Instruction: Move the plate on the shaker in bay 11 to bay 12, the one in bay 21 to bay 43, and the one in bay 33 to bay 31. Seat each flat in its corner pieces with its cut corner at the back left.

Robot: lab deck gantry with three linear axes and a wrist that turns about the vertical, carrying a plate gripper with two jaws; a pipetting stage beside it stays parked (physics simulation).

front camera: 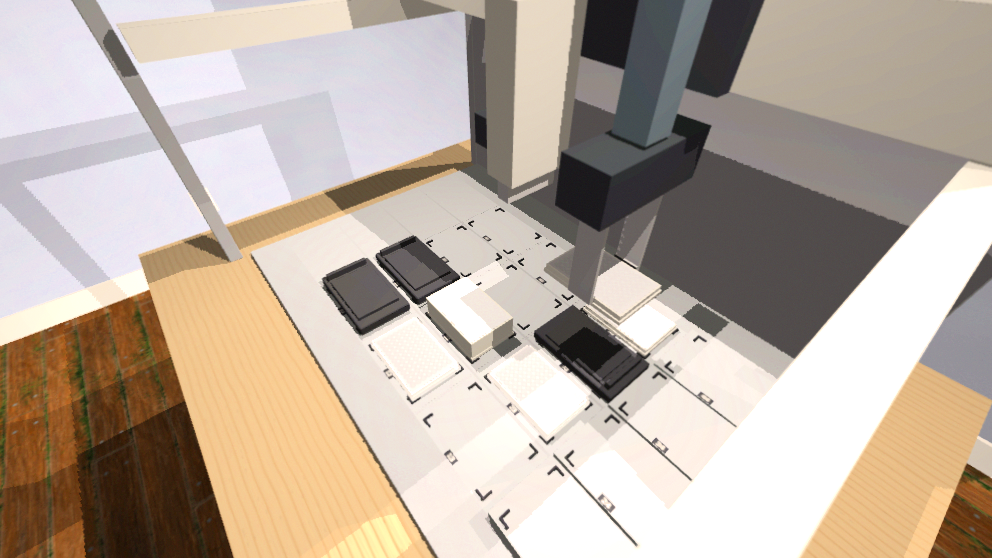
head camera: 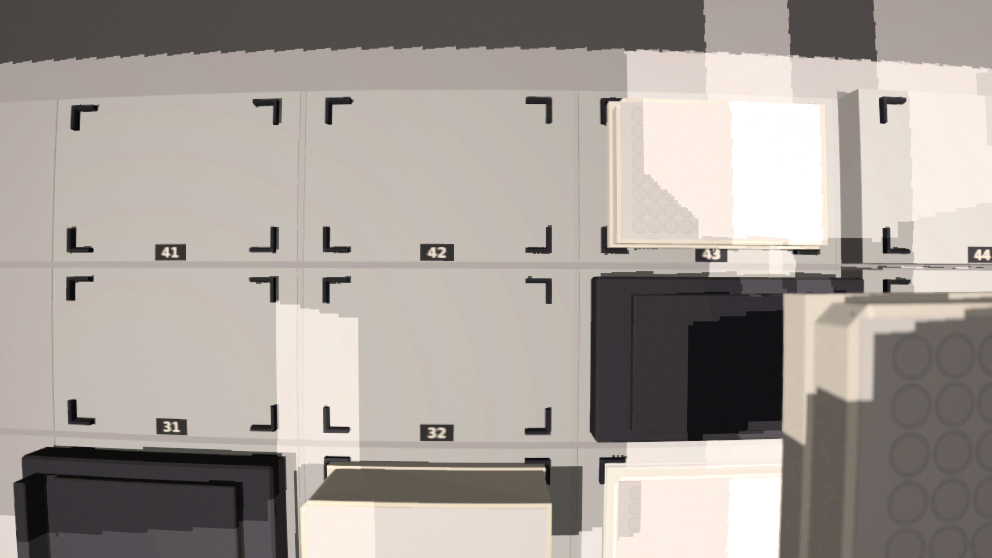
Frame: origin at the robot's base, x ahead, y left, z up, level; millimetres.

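Where they show: gripper, fingertip midpoint: (front camera: 603, 279); robot's base, link origin: (front camera: 328, 290).
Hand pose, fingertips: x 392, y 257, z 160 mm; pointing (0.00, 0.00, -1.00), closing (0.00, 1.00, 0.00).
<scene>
Each offset is from my fingertips to the centre of the thing. "spot": to the spot under its first point.
My gripper (front camera: 607, 279) is shut on a white well plate @[0 mm up, 5 mm back, 0 mm left] (front camera: 627, 287) (head camera: 929, 451), held level above the deck near bays 33 and 43. Its jaws do not show in the head view. The black shaker @[145 mm down, 4 mm ahead, 1 mm left] (front camera: 589, 350) (head camera: 659, 360) in bay 33 bears no plate. Another white plate @[153 mm down, 0 mm ahead, 107 mm left] (front camera: 652, 328) (head camera: 714, 173) lies in bay 43 within the corner pieces, partly hidden in the front view. A white plate @[153 mm down, 164 mm back, 214 mm right] (front camera: 416, 355) lies flat in bay 12. The black shakers in bay 11 @[145 mm down, 332 mm back, 213 mm right] (front camera: 364, 294) and bay 21 @[145 mm down, 332 mm back, 106 mm right] (front camera: 417, 267) (head camera: 145, 510) bear no plates. Bay 31 @[spot: 160 mm down, 326 mm back, 3 mm left] (head camera: 173, 347) holds no plate. Cut corners are unclear.
A tall white block @[139 mm down, 164 mm back, 107 mm right] (front camera: 461, 308) (head camera: 443, 530) stands in bay 22. A white plate @[153 mm down, 0 mm ahead, 107 mm right] (front camera: 537, 388) (head camera: 693, 513) lies in bay 23. The cream pipetting stage (front camera: 532, 90) hangs behind the gripper. A pale frame beam (front camera: 832, 388) crosses the right foreground.
</scene>
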